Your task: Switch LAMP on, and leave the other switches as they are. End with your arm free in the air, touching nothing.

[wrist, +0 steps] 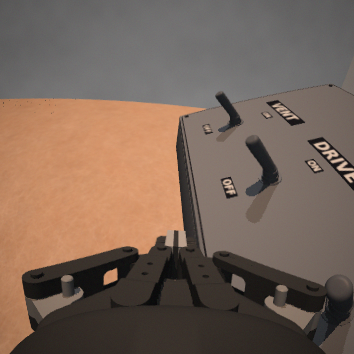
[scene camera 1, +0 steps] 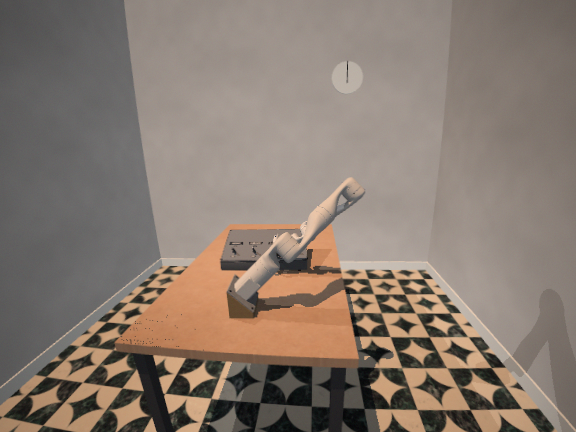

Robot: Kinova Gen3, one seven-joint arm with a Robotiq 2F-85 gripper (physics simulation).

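Where they show: gripper, fingertip midpoint: [wrist: 175,241]; arm's base, origin of the base link: [scene camera 1: 242,290].
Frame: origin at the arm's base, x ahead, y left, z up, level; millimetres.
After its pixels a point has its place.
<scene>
The grey switch panel [scene camera 1: 245,235] {x 565, y 82, z 50 mm} [wrist: 285,220] {x 422, y -40, z -5 mm} lies on the table. The VENT lever [scene camera 1: 234,251] {x 419, y 125, z 10 mm} [wrist: 228,109] {x 417, y 125, z 16 mm} and the DRIVE lever [scene camera 1: 254,251] {x 414, y 5, z 11 mm} [wrist: 262,159] {x 411, y 5, z 19 mm} both lean to their OFF sides. A third lever [wrist: 339,296] {x 394, y -113, z 34 mm}, on the LAMP side of DRIVE, shows in part at the lower right of the wrist view, beside the gripper's right linkage; its label is outside that view and its position I cannot tell. My gripper [wrist: 175,241] {x 341, y -36, z -33 mm} is shut and empty, its tips seen in front of the panel's OFF-side edge. In the scene view the arm hides the gripper and the panel's right part.
The wooden table [scene camera 1: 200,310] {x -20, y 195, z -90 mm} [wrist: 100,175] {x 249, y 110, z -89 mm} carries the arm's wedge base [scene camera 1: 241,305] {x -75, y -6, z -25 mm} in front of the panel. The arm [scene camera 1: 320,217] {x 56, y -341, z 308 mm} reaches up and right, then folds back behind itself toward the panel. Walls stand behind and at both sides.
</scene>
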